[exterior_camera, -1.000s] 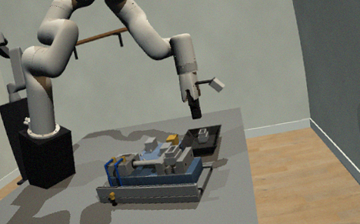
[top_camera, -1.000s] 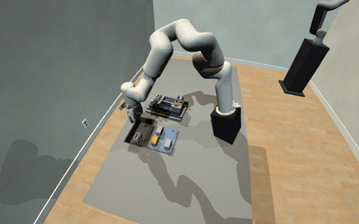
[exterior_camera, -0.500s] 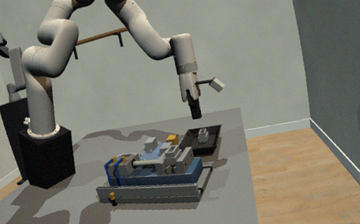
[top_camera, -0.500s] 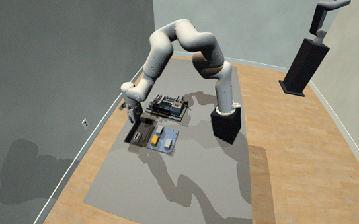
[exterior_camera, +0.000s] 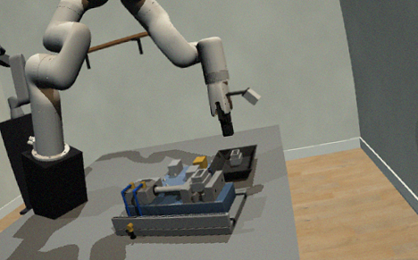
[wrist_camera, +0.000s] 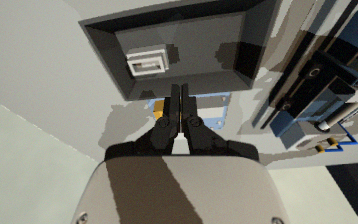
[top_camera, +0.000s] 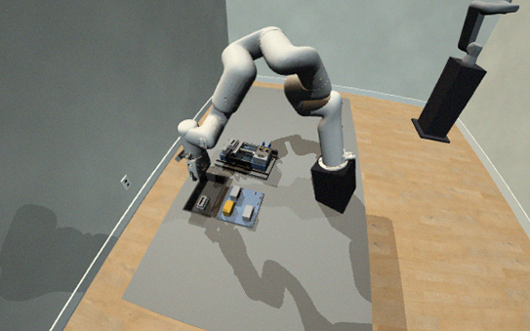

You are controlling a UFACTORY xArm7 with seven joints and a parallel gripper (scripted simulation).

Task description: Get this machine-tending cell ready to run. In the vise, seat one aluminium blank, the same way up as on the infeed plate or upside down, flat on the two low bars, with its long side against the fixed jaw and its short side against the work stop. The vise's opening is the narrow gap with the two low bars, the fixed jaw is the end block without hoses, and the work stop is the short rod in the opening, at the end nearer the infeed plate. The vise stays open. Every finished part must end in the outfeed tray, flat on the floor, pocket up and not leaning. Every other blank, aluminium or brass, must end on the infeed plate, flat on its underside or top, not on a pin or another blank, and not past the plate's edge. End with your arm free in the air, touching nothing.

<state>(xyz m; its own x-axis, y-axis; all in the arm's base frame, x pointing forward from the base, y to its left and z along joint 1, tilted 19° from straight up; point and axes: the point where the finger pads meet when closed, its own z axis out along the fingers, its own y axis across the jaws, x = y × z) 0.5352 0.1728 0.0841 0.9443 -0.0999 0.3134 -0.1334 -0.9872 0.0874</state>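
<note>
Right now the white screw rod is 280 mm to the right of my hand, 130 mm behind it and 60 mm below it. The rest, counted from my hand: brass blank: 120 mm behind, 110 mm below, 50 mm to the left; vise: 280 mm to the right, 110 mm behind, 100 mm below.
</note>
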